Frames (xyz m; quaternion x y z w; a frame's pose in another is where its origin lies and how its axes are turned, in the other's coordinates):
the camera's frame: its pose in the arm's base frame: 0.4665 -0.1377 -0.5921 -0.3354 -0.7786 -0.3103 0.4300
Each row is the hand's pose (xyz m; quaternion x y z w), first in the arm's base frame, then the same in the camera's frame.
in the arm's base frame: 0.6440 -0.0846 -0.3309 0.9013 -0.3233 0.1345 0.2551
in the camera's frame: 0.1709 0.2219 -0.1552 0.6782 0.2942 -0.6732 0.0174
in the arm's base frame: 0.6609 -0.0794 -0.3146 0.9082 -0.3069 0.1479 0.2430
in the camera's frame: 0.1797 0.2414 -0.1661 -0.6825 -0.2895 0.6711 0.0071
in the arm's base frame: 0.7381 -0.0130 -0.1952 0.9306 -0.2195 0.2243 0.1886
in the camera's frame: 0.2702 0.3643 -0.2028 -0.7062 -0.2660 0.6432 0.1297
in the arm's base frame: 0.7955 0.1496 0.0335 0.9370 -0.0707 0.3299 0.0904
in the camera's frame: 0.4893 0.5488 -0.2039 -0.7121 -0.2201 0.5834 0.3227
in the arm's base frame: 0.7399 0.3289 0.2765 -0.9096 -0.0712 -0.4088 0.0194
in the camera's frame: 0.7709 0.6567 -0.1462 -0.6809 -0.1607 0.5146 0.4958
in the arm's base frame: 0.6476 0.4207 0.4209 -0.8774 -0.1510 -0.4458 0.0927
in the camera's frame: 0.9585 0.6654 -0.0959 -0.6465 -0.1155 0.4696 0.5901
